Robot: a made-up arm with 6 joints. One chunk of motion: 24 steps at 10 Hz.
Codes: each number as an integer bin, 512 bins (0 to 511) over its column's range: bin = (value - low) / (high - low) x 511, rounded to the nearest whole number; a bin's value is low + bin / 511 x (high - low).
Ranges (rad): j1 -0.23..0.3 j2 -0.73..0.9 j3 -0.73..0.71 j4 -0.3..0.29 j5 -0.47..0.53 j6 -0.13..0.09
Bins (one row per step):
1: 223 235 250 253 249 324
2: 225 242 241 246 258 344
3: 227 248 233 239 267 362
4: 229 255 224 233 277 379
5: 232 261 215 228 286 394
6: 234 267 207 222 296 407
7: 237 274 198 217 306 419
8: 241 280 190 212 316 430
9: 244 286 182 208 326 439
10: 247 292 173 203 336 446
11: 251 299 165 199 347 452
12: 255 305 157 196 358 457
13: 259 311 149 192 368 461
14: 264 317 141 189 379 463
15: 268 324 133 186 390 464
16: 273 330 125 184 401 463
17: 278 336 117 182 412 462
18: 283 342 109 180 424 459
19: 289 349 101 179 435 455
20: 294 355 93 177 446 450
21: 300 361 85 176 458 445
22: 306 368 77 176 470 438
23: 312 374 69 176 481 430
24: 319 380 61 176 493 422
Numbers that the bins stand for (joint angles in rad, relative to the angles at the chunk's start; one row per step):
1: 0.0013 0.0196 -0.0255 -0.0079 0.0173 0.0095
2: 0.0034 0.0419 -0.0509 -0.0160 0.0349 0.0181
3: 0.0054 0.0611 -0.0734 -0.0241 0.0525 0.0259
4: 0.0075 0.0834 -0.0988 -0.0310 0.0721 0.0332
5: 0.0106 0.1025 -0.1241 -0.0368 0.0897 0.0396
6: 0.0127 0.1217 -0.1467 -0.0437 0.1093 0.0452
7: 0.0158 0.1440 -0.1720 -0.0495 0.1288 0.0504
8: 0.0200 0.1632 -0.1946 -0.0552 0.1484 0.0551
9: 0.0231 0.1823 -0.2171 -0.0598 0.1680 0.0590
10: 0.0262 0.2014 -0.2425 -0.0656 0.1875 0.0620
11: 0.0303 0.2238 -0.2650 -0.0702 0.2091 0.0646
12: 0.0345 0.2429 -0.2876 -0.0737 0.2306 0.0668
13: 0.0386 0.2620 -0.3101 -0.0783 0.2502 0.0685
14: 0.0438 0.2812 -0.3327 -0.0818 0.2717 0.0693
15: 0.0480 0.3035 -0.3552 -0.0852 0.2932 0.0698
16: 0.0532 0.3226 -0.3777 -0.0876 0.3147 0.0693
17: 0.0583 0.3418 -0.4003 -0.0899 0.3363 0.0689
18: 0.0635 0.3609 -0.4228 -0.0922 0.3597 0.0676
19: 0.0697 0.3832 -0.4454 -0.0933 0.3813 0.0659
20: 0.0749 0.4024 -0.4679 -0.0956 0.4028 0.0637
21: 0.0812 0.4215 -0.4905 -0.0968 0.4263 0.0616
22: 0.0874 0.4439 -0.5130 -0.0968 0.4498 0.0586
23: 0.0936 0.4630 -0.5356 -0.0968 0.4713 0.0551
24: 0.1009 0.4821 -0.5581 -0.0968 0.4948 0.0517

